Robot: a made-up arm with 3 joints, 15 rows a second.
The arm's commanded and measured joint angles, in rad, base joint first. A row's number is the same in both.
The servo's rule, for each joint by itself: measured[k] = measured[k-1] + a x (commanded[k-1-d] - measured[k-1]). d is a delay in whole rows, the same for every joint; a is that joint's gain. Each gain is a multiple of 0.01, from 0.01 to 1. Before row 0 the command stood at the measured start. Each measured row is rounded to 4 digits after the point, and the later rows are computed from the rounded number. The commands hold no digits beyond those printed.
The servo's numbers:
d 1
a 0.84 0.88 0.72
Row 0, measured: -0.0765 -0.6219 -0.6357
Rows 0 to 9, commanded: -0.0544 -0.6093 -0.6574; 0.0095 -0.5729 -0.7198; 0.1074 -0.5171 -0.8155; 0.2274 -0.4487 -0.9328; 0.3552 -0.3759 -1.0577; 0.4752 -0.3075 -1.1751; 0.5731 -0.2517 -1.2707; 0.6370 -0.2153 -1.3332; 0.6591 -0.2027 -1.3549; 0.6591 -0.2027 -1.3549
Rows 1 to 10, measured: -0.0765 -0.6219 -0.6357; -0.0579 -0.6108 -0.6513; -0.0013 -0.5774 -0.7006; 0.0900 -0.5243 -0.7833; 0.2054 -0.4578 -0.8909; 0.3312 -0.3857 -1.0110; 0.4522 -0.3169 -1.1292; 0.5538 -0.2595 -1.2311; 0.6237 -0.2206 -1.3046; 0.6534 -0.2048 -1.3408
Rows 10 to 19, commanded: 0.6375 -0.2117 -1.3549; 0.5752 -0.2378 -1.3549; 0.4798 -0.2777 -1.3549; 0.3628 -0.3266 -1.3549; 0.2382 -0.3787 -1.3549; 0.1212 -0.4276 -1.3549; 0.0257 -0.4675 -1.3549; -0.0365 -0.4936 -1.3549; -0.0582 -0.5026 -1.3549; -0.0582 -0.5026 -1.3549
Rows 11 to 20, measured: 0.6582 -0.2030 -1.3510; 0.6408 -0.2107 -1.3538; 0.5857 -0.2345 -1.3546; 0.4967 -0.2725 -1.3548; 0.3842 -0.3201 -1.3549; 0.2616 -0.3717 -1.3549; 0.1437 -0.4209 -1.3549; 0.0446 -0.4619 -1.3549; -0.0235 -0.4898 -1.3549; -0.0526 -0.5011 -1.3549
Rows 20 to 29, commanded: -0.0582 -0.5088 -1.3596; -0.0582 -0.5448 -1.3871; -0.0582 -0.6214 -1.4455; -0.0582 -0.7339 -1.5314; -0.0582 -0.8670 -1.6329; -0.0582 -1.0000 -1.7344; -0.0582 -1.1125 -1.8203; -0.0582 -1.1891 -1.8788; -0.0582 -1.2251 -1.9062; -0.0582 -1.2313 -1.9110
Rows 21 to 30, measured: -0.0573 -0.5024 -1.3549; -0.0581 -0.5080 -1.3583; -0.0582 -0.5404 -1.3790; -0.0582 -0.6117 -1.4269; -0.0582 -0.7192 -1.5021; -0.0582 -0.8493 -1.5963; -0.0582 -0.9819 -1.6957; -0.0582 -1.0968 -1.7854; -0.0582 -1.1780 -1.8526; -0.0582 -1.2194 -1.8912
